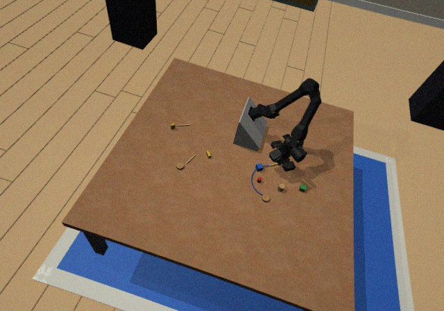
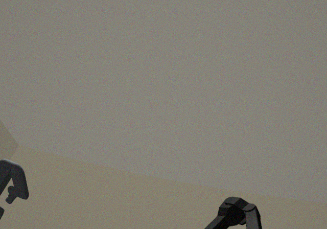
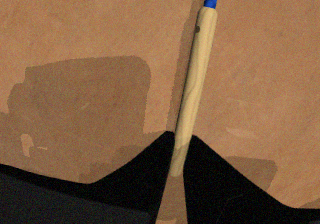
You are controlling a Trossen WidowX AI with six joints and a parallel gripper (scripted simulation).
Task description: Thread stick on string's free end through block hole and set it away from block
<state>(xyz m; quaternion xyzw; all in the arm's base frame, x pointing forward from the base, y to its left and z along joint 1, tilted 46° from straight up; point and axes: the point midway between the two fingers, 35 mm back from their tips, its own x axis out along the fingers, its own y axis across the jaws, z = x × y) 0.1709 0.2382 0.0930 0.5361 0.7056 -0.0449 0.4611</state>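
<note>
The thin wooden stick lies 20 mm ahead of my gripper tip, 30 mm to the right of it and 10 mm above it. Also, from my gripper tip: wooden cylinder 160 mm ahead, 40 mm to the left, 20 mm above; then red peg 150 mm ahead, 80 mm to the right, 10 mm above; then blue cube 80 mm ahead, 100 mm to the right, 20 mm above.
</note>
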